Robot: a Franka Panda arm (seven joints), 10 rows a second.
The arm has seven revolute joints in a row. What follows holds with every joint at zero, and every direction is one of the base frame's.
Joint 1 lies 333.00 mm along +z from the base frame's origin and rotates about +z.
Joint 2 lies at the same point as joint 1 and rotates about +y.
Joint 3 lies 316.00 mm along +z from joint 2 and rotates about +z.
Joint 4 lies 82.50 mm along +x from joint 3 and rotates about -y.
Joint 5 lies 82.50 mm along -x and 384.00 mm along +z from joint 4 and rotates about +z.
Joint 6 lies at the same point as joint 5 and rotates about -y.
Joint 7 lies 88.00 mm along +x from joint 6 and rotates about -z.
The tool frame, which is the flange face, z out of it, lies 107.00 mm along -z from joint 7; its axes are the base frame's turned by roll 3.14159, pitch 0.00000 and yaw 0.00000 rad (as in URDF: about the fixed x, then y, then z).
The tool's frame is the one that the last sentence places.
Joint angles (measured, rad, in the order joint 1, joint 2, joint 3, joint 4, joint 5, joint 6, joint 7), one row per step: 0.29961 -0.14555 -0.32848 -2.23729 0.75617 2.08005 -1.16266; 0.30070 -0.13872 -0.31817 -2.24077 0.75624 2.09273 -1.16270; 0.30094 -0.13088 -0.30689 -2.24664 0.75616 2.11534 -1.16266; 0.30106 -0.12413 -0.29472 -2.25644 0.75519 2.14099 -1.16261; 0.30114 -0.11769 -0.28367 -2.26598 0.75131 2.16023 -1.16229; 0.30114 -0.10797 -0.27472 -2.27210 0.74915 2.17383 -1.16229; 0.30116 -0.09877 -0.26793 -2.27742 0.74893 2.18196 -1.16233
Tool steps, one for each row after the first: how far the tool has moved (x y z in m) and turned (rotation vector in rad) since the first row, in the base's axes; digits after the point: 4 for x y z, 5 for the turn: 0.0008 0.0050 -0.0041 -0.00789 0.00076 0.00355; 0.0019 0.0092 -0.0093 -0.01986 -0.00210 0.00126; 0.0021 0.0135 -0.0156 -0.03346 -0.00439 -0.00132; 0.0016 0.0176 -0.0221 -0.04695 -0.00281 0.00045; 0.0017 0.0212 -0.0288 -0.05766 0.00233 0.00286; 0.0015 0.0241 -0.0353 -0.06436 0.01021 0.00544
